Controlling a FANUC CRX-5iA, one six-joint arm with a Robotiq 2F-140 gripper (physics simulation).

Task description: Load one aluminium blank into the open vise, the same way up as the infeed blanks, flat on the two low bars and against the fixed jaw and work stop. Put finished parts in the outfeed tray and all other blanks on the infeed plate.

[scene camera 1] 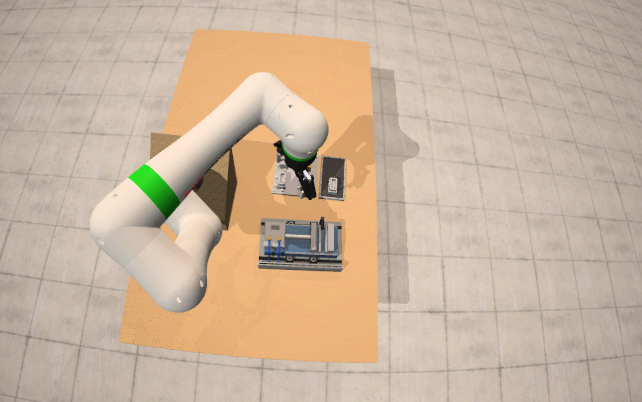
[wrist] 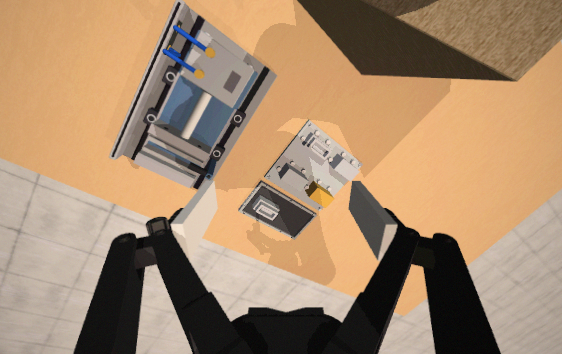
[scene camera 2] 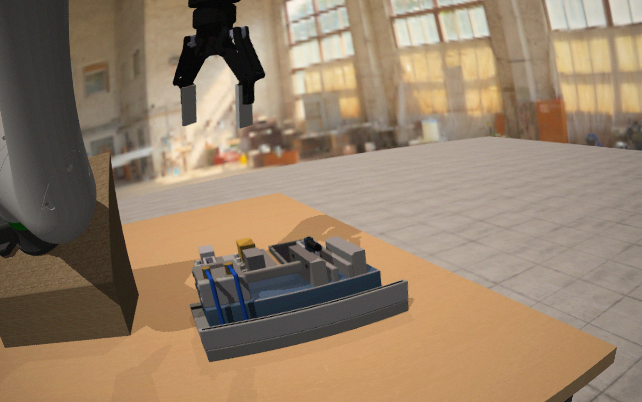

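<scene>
My gripper (scene camera 1: 312,196) (scene camera 2: 216,125) (wrist: 283,194) is open and empty, high above the infeed plate (wrist: 286,156) and outfeed tray (scene camera 1: 332,167) (wrist: 294,221). A pocketed part (scene camera 1: 333,185) (wrist: 266,209) lies in the tray. On the plate are a grey blank (scene camera 2: 254,259) (wrist: 294,175), a lighter blank (wrist: 346,168), another pocketed part (scene camera 1: 281,180) (wrist: 319,147) and a yellow block (scene camera 2: 245,248) (wrist: 322,196). The arm hides part of the plate in scene camera 1. The vise (scene camera 1: 300,230) (scene camera 2: 300,297) (wrist: 172,102) is open; no blank shows between its jaws.
The black work stop (scene camera 1: 322,223) (scene camera 2: 312,244) stands up at the vise's plate-facing side. Blue hoses (scene camera 1: 269,250) (scene camera 2: 214,295) (wrist: 192,39) curve over the vise's other end. The brown robot pedestal (scene camera 1: 220,195) (scene camera 2: 65,310) (wrist: 425,55) rises beside the vise and plate.
</scene>
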